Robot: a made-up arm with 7 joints.
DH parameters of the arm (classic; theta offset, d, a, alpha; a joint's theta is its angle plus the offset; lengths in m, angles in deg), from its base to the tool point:
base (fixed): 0 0 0 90
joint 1: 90 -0.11 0 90
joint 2: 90 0 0 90
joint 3: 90 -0.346 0 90
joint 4: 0 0 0 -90
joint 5: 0 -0.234 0 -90
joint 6: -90 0 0 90
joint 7: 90 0 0 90
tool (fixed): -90 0 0 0
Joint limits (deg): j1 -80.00..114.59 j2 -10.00..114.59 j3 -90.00..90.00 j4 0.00..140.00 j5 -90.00..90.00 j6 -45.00..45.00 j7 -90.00..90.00
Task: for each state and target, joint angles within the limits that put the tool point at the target. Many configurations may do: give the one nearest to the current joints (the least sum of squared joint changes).
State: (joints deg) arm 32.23 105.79 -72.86 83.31 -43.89 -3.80 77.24
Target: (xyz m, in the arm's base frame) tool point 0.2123 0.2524 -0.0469
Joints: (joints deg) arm 53.82 74.10 -60.15 131.32 -43.89 -3.80 77.24
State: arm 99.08 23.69 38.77 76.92 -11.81 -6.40 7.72
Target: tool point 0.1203 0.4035 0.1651
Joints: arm 97.63 33.14 48.78 106.73 -11.81 -6.40 7.72
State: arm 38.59 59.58 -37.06 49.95 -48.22 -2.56 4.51
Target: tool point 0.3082 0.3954 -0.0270
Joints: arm 44.60 69.48 -31.03 89.05 -48.22 -2.56 4.51
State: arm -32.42 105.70 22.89 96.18 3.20 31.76 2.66
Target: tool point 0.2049 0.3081 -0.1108
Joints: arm -60.85 110.11 14.07 120.00 3.20 31.76 2.66
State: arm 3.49 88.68 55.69 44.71 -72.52 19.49 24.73
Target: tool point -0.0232 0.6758 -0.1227
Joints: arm -15.88 75.81 58.23 5.24 -72.52 19.49 24.73
